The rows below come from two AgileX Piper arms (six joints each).
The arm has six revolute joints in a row. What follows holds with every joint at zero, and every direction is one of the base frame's. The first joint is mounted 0.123 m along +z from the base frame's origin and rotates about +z. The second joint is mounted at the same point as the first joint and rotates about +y. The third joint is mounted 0.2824 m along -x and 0.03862 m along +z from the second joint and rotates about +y. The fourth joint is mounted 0.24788 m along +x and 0.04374 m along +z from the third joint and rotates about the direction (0.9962, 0, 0.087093). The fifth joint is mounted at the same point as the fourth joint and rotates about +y. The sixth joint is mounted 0.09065 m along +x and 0.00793 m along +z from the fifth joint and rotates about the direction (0.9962, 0, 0.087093). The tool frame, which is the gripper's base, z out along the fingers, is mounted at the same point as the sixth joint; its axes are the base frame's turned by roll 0, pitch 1.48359 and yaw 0 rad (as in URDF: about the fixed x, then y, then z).
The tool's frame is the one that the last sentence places.
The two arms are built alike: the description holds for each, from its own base.
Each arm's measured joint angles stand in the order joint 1, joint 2, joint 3, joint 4, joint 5, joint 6.
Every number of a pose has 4 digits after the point. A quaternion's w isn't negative.
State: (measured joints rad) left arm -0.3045 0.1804 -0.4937 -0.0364 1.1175 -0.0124; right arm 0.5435 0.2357 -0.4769 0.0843 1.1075 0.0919
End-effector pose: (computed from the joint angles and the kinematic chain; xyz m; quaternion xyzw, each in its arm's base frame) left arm 0.0182 -0.0088 0.2699 0.1320 0.9005 -0.0833 0.4059; right arm 0.0216 0.0210 0.2645 -0.2036 0.8991 0.1603 0.3528
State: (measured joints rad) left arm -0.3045 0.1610 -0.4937 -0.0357 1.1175 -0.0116; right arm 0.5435 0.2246 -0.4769 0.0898 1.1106 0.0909
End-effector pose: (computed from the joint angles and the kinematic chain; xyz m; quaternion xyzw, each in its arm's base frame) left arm 0.0155 -0.0079 0.2703 0.1319 0.8964 -0.0842 0.4147; right arm 0.0198 0.0205 0.2647 -0.2038 0.8973 0.1639 0.3555
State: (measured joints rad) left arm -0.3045 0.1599 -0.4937 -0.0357 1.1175 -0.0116; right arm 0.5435 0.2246 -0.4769 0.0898 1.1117 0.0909
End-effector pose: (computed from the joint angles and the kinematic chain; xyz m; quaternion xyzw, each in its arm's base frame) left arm 0.0153 -0.0079 0.2703 0.1319 0.8962 -0.0842 0.4152; right arm 0.0197 0.0205 0.2646 -0.2039 0.8975 0.1637 0.3550
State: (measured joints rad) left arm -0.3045 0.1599 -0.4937 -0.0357 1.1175 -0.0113; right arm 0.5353 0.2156 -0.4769 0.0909 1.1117 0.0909
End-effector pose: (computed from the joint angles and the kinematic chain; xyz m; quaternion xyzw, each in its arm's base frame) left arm 0.0153 -0.0079 0.2703 0.1320 0.8961 -0.0842 0.4152; right arm 0.0188 0.0197 0.2649 -0.2000 0.8966 0.1641 0.3595
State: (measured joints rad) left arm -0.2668 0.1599 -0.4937 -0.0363 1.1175 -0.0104; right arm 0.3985 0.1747 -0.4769 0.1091 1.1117 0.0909
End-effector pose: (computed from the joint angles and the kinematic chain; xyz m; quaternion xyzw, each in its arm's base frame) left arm 0.0156 -0.0073 0.2703 0.1155 0.8984 -0.0765 0.4167; right arm 0.0153 0.0161 0.2659 -0.1375 0.8995 0.1524 0.3856
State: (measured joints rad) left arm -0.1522 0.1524 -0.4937 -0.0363 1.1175 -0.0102; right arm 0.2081 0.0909 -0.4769 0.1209 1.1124 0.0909
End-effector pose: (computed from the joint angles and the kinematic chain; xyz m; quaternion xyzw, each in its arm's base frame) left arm 0.0153 -0.0053 0.2704 0.0639 0.9020 -0.0527 0.4238; right arm 0.0060 0.0113 0.2672 -0.0527 0.8903 0.1265 0.4343
